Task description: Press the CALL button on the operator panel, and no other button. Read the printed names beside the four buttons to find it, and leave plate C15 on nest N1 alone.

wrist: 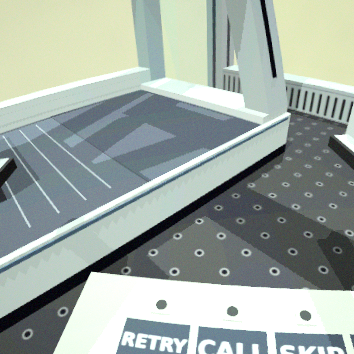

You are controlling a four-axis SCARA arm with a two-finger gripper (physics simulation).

In view: a white operator panel (110,306).
